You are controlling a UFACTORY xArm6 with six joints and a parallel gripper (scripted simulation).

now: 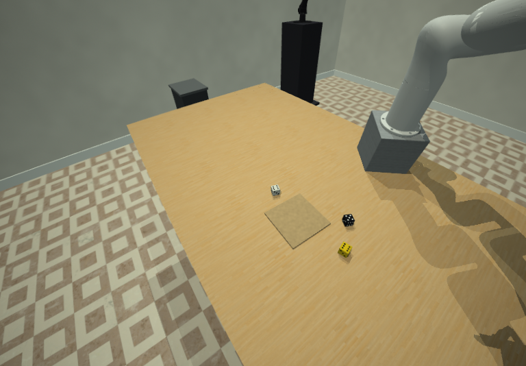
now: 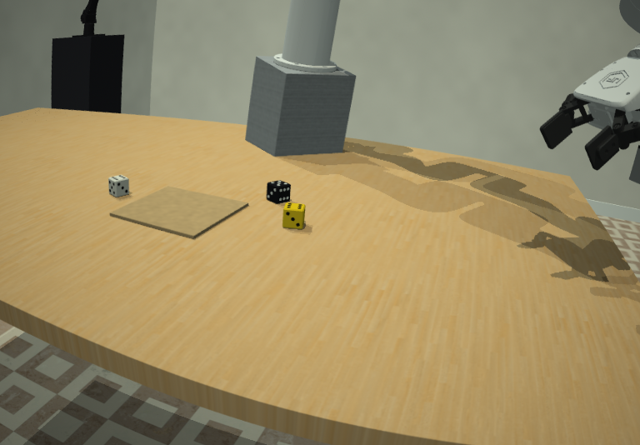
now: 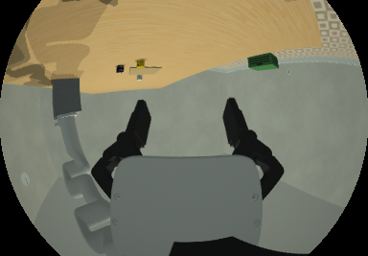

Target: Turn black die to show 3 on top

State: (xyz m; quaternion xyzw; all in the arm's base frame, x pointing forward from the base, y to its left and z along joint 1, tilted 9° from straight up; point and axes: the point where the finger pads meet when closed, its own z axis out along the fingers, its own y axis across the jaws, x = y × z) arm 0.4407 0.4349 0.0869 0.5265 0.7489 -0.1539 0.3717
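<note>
My gripper is now 30 mm past the white die, 590 mm to the left of it and 150 mm above it. From my hand the other things lie so: yellow die: 30 mm behind, 320 mm to the right, 150 mm below; then tan mat: 10 mm behind, 470 mm to the right, 160 mm below; then black die: 120 mm behind, 370 mm to the right, 150 mm below.
</note>
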